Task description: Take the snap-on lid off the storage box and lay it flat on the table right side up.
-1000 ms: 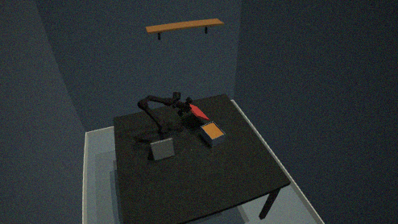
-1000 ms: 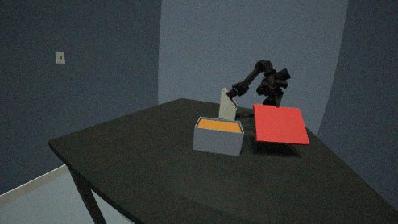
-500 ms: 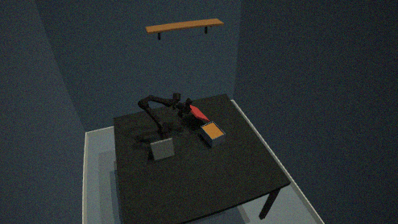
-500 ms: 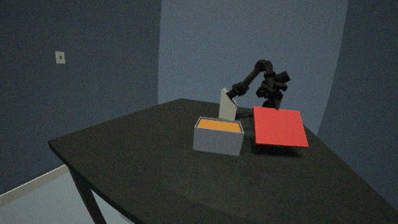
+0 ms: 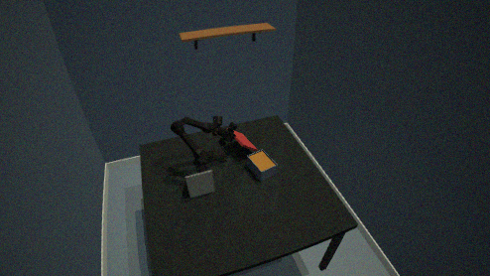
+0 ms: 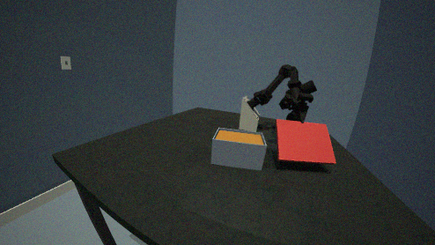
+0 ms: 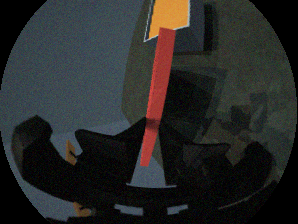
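My gripper tip is 60 mm short of the lid, 10 mm to the right of it and 50 mm above it. Round my gripper tip: storage box 120 mm ahead, 250 mm to the right, 110 mm below.
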